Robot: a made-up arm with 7 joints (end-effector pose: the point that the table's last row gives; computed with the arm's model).
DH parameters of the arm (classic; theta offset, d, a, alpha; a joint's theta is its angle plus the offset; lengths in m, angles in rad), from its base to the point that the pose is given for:
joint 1: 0 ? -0.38 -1.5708
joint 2: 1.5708 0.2 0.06 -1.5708
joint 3: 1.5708 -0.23 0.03 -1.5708
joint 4: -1.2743 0 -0.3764 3.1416
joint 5: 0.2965 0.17 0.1 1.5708
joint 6: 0 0.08 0.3 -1.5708
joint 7: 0.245 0 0.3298 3.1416
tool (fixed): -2.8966 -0.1 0 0
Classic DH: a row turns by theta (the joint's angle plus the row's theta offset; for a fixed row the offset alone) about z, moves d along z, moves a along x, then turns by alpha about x.
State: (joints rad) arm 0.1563 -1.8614 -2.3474 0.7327 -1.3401 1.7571 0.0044
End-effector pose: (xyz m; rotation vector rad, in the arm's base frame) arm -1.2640 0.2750 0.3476 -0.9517 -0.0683 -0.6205
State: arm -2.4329 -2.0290 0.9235 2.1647 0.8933 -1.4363 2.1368
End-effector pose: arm 0.1668 -0.0326 0.0507 0.9649 -0.2352 0.6170
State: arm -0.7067 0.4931 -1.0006 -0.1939 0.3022 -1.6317 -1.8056
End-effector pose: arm -0.2358 0.1221 -0.0920 2.5272 -0.6472 0.6097
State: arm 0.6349 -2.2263 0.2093 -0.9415 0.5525 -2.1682 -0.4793
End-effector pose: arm -0.6807 -0.6776 0.2605 1.4841 -0.1138 1.6589
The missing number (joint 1, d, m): 0.21
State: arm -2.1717 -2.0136 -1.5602 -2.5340 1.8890 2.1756 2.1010
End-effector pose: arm 0.2686 -0.2561 0.2434 0.9811 -0.2173 0.6490
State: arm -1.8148 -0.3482 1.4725 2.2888 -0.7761 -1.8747 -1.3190
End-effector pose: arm 0.5770 0.0533 -0.3188 -1.2970 -1.7497 -1.0457
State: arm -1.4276 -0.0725 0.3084 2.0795 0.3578 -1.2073 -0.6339
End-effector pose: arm 0.1460 0.2044 0.5516 0.2491 1.5460 0.7116
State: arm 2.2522 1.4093 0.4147 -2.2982 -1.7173 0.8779 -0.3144
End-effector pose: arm 0.8922 -0.6318 0.4437 -0.9692 -0.4763 2.5167
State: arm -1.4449 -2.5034 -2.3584 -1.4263 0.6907 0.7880 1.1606
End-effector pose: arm 0.5942 1.1248 0.5693 1.3276 -0.8423 -1.9046
